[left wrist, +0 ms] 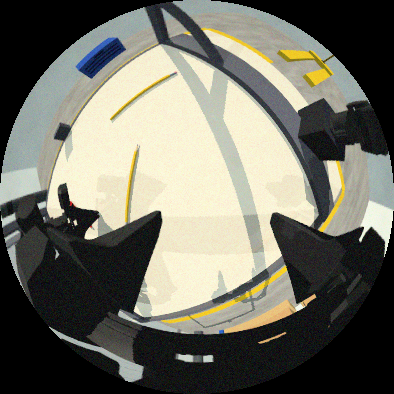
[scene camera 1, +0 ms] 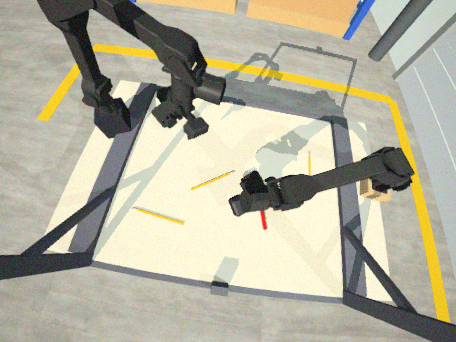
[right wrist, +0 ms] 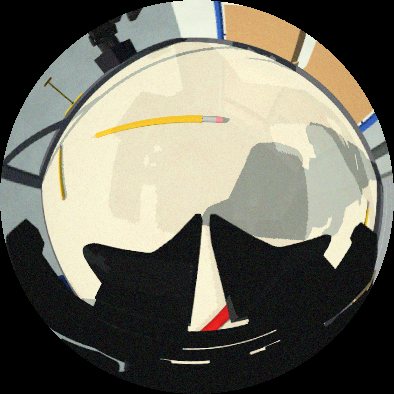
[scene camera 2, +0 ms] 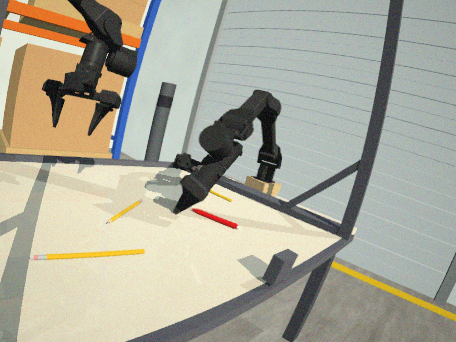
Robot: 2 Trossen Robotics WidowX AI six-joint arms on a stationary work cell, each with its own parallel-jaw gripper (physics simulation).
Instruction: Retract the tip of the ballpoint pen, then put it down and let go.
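Places are measured from the left arm's base along level axes (x right, y ahead, z up), in millimetres.
Pixels of known places: left gripper, fingertip midpoint: (left wrist: 219, 217) (scene camera 1: 181, 129) (scene camera 2: 71, 131); right gripper, fingertip midpoint: (left wrist: 98, 213) (right wrist: 204, 218) (scene camera 2: 174, 212); left arm's base, origin of the base link: (left wrist: 336, 128) (scene camera 1: 107, 109); right arm's base, origin of the base link: (scene camera 1: 379, 184) (scene camera 2: 264, 180).
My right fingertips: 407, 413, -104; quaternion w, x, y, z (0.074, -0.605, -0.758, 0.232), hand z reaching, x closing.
Note:
For each thing: its top centre in the pictures, then the offset to it from my right fingertips, as dx, dy, dz. Level surfaces: height alone.
- red ballpoint pen, middle of its top: (right wrist: 225, 320) (scene camera 2: 215, 214) (scene camera 1: 263, 212) +85, +47, +12
- light table top, its level: dz -2
- small dark block, middle of its top: (scene camera 2: 285, 253) (scene camera 1: 219, 290) (left wrist: 55, 130) +268, -164, +55
The red ballpoint pen (scene camera 1: 264, 221) (scene camera 2: 215, 218) (right wrist: 216, 320) lies on the light table top (scene camera 1: 210, 250). One end shows from under the right gripper; the other end is hidden by the fingers. My right gripper (scene camera 1: 245, 194) (scene camera 2: 176, 212) (right wrist: 204, 218) is low over the table, its fingers nearly together. In the right wrist view the pen shows low in the narrow gap and passes out of sight behind the finger at the right; no pen shows between the fingertips. My left gripper (scene camera 1: 181, 125) (scene camera 2: 72, 130) (left wrist: 219, 217) is wide open and empty, high above the table.
Yellow pencils lie on the table: one (scene camera 1: 212, 180) (scene camera 2: 124, 211) left of the right gripper, one (scene camera 1: 159, 215) (scene camera 2: 95, 254) farther left, and one (scene camera 1: 309, 164) (scene camera 2: 221, 195) beside the right forearm. A small dark block (scene camera 1: 220, 287) (scene camera 2: 280, 267) stands at the table edge.

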